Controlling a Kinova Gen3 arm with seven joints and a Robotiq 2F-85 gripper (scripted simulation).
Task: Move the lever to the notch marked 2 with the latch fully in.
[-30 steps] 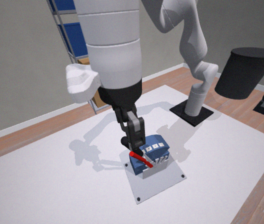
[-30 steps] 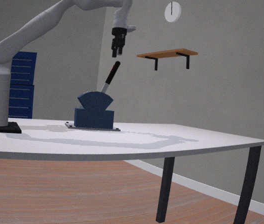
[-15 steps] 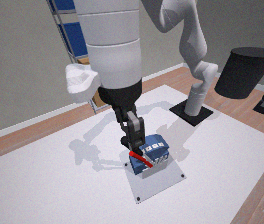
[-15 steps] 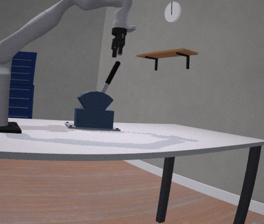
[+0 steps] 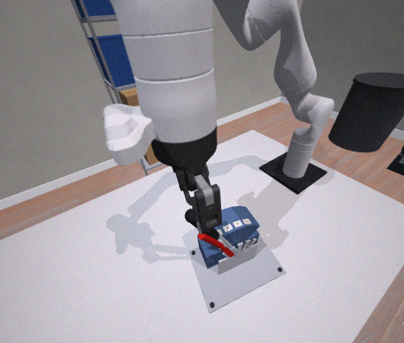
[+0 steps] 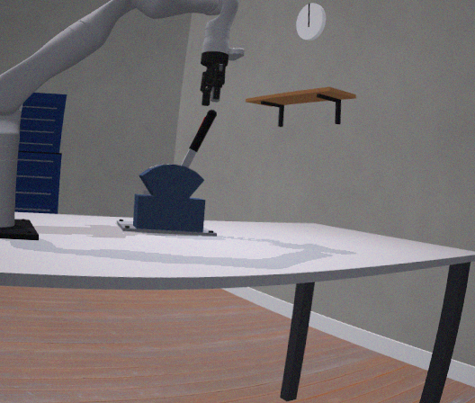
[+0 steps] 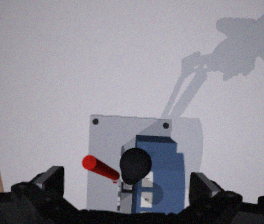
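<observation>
My hand is 4 cm past the red bar, 3 cm to the right of it and 16 cm above it.
</observation>
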